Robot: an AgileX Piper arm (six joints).
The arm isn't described. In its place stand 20 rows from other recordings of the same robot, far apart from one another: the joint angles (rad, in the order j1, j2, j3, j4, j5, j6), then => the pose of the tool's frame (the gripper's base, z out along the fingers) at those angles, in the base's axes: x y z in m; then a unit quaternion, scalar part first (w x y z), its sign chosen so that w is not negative.
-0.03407 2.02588 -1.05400 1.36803 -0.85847 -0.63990 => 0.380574 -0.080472 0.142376 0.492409 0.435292 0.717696 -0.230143
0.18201 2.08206 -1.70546 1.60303 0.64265 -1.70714 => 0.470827 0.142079 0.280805 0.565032 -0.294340 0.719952 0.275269
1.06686 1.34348 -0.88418 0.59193 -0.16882 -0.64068 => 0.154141 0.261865 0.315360 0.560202 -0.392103 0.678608 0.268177
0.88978 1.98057 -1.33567 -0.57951 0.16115 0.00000 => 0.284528 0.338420 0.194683 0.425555 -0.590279 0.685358 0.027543
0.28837 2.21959 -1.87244 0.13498 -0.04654 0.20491 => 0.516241 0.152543 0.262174 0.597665 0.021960 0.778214 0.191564
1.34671 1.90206 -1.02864 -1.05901 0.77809 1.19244 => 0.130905 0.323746 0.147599 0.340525 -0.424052 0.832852 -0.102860
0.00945 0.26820 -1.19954 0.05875 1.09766 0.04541 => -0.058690 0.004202 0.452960 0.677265 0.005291 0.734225 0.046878
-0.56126 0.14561 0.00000 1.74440 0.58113 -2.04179 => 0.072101 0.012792 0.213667 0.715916 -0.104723 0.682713 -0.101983
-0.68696 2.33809 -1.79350 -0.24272 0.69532 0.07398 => 0.374782 -0.325532 0.126827 0.167689 0.291113 0.929388 -0.152877
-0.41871 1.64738 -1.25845 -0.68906 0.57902 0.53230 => 0.322761 -0.178291 0.288763 0.333132 0.224541 0.880673 -0.251038
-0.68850 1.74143 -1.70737 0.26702 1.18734 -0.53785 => 0.302611 -0.220157 0.350539 0.251101 0.094637 0.963188 -0.016138
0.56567 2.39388 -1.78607 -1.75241 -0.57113 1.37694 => 0.416265 0.321588 0.135266 0.412230 -0.511784 0.699757 0.280149
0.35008 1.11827 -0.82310 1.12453 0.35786 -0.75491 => 0.217175 0.109904 0.332540 0.480387 -0.093183 0.813617 0.313964
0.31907 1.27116 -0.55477 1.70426 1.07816 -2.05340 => 0.174744 0.141418 0.257727 0.456919 -0.458664 0.617571 0.446609
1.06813 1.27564 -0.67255 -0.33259 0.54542 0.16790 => 0.124033 0.193615 0.222657 0.271366 -0.519041 0.809153 0.047203
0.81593 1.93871 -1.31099 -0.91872 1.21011 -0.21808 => 0.299297 0.219387 0.201605 0.040622 -0.609107 0.680599 -0.405122
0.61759 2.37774 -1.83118 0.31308 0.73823 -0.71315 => 0.396437 0.304716 0.116914 0.188992 -0.525387 0.821516 0.115596
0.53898 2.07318 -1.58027 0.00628 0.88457 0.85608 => 0.372325 0.223182 0.185708 0.105423 0.157945 0.977498 0.091854
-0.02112 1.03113 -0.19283 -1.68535 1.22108 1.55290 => 0.113942 -0.087357 0.215922 0.345376 0.186242 0.736872 -0.550498
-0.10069 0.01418 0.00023 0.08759 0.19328 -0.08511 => 0.056861 -0.004208 0.194909 0.662986 0.032401 0.747449 -0.026828
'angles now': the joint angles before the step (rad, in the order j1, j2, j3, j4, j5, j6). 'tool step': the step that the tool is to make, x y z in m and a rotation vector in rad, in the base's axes. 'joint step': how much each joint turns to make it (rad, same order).
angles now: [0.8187, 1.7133, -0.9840, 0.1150, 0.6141, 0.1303]
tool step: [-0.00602, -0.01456, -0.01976, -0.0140, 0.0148, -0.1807]
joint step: [-0.0022, -0.0014, 0.0944, -0.0901, -0.0824, 0.2431]
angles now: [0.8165, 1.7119, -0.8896, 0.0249, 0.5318, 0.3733]
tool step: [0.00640, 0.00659, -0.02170, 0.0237, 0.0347, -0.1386]
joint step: [0.0000, 0.0793, -0.0047, 0.0000, -0.0698, 0.1438]
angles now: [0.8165, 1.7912, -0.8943, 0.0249, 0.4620, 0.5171]
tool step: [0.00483, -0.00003, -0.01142, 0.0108, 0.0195, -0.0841]
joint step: [-0.0109, 0.0389, 0.0000, 0.0000, -0.0341, 0.0760]
